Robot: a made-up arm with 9 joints.
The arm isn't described. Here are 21 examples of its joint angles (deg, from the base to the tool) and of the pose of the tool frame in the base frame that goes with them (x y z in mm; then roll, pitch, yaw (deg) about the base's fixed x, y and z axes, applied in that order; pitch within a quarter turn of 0, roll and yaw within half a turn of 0).
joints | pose
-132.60 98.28 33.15 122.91 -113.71 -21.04 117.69 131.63 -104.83 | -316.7 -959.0 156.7 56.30 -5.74 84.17
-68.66 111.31 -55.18 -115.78 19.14 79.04 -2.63 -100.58 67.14 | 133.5 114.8 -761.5 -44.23 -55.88 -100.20
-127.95 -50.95 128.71 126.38 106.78 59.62 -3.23 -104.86 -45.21 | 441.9 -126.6 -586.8 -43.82 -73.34 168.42
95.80 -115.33 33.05 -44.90 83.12 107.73 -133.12 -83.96 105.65 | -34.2 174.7 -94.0 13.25 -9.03 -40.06
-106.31 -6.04 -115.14 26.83 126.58 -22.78 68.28 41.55 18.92 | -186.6 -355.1 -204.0 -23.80 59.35 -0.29
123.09 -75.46 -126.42 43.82 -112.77 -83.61 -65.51 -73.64 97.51 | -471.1 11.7 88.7 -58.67 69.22 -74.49
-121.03 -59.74 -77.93 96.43 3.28 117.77 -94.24 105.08 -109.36 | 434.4 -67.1 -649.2 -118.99 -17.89 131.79
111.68 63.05 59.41 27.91 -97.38 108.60 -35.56 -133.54 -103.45 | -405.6 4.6 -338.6 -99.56 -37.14 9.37
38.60 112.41 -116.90 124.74 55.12 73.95 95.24 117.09 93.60 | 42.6 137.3 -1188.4 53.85 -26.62 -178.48
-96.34 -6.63 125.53 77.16 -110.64 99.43 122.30 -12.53 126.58 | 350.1 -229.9 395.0 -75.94 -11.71 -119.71
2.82 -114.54 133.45 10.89 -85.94 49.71 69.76 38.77 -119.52 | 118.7 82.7 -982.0 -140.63 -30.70 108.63
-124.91 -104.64 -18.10 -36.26 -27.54 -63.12 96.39 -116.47 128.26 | -69.2 -396.3 126.9 -99.84 -9.44 44.45
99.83 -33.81 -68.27 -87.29 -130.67 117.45 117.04 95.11 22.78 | -916.2 -566.0 -445.2 119.25 -72.66 112.75
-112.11 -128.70 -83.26 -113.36 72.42 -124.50 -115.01 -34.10 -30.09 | 714.5 -276.3 21.9 61.02 2.27 -95.13
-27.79 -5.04 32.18 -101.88 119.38 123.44 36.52 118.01 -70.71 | 447.0 -433.4 -423.2 27.63 -48.02 157.90
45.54 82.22 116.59 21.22 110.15 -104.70 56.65 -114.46 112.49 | -129.9 -140.9 291.3 56.57 64.69 43.87
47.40 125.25 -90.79 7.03 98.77 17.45 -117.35 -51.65 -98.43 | -190.4 -240.5 -314.7 85.83 58.39 46.70
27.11 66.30 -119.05 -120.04 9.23 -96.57 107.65 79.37 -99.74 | 205.6 -1101.7 -893.9 -81.53 1.74 138.28
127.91 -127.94 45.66 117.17 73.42 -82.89 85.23 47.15 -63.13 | 161.3 -764.6 251.0 161.38 -20.72 38.01
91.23 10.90 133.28 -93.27 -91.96 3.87 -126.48 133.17 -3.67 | 398.8 17.1 -692.1 35.01 -32.07 -161.57
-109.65 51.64 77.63 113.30 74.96 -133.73 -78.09 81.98 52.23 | 133.7 -1090.4 -120.9 -52.54 -30.72 50.42
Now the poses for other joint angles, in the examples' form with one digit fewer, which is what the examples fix.
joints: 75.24 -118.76 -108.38 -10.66 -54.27 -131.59 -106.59 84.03 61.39
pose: 94 -396 -867 108.1 -36.8 -141.5
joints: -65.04 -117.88 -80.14 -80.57 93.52 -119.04 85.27 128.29 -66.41
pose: 1055 -712 108 170.0 -10.3 136.3
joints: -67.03 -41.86 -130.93 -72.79 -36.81 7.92 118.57 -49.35 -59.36
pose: 378 -220 -55 -41.5 26.5 -142.1
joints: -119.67 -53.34 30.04 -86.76 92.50 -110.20 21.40 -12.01 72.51
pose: -58 -486 576 -84.6 -39.8 65.7
